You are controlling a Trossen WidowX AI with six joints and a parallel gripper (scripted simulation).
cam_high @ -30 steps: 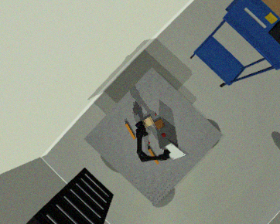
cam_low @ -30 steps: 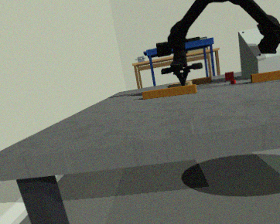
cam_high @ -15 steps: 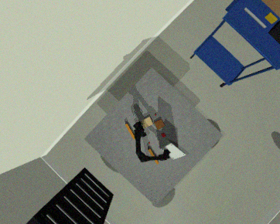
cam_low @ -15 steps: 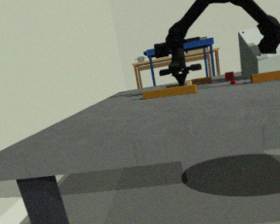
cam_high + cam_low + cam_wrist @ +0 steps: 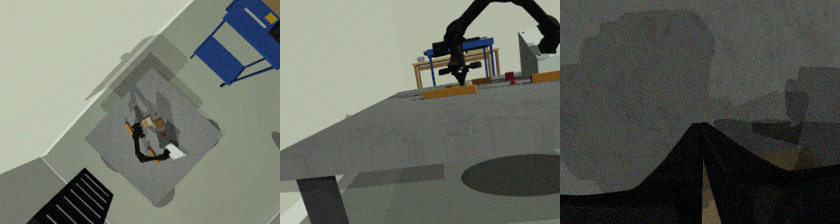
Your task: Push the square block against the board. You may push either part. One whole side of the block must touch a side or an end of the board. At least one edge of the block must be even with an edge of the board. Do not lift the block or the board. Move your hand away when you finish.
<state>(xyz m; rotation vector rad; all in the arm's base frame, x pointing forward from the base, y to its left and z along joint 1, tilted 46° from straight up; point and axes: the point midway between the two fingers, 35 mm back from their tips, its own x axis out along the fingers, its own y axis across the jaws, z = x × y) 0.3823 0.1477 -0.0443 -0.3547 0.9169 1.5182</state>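
The square tan block lies 120 mm behind my gripper tip and 230 mm to the right of it. The rest, counted from my gripper tip: small red cube 250 mm behind, 170 mm to the right.
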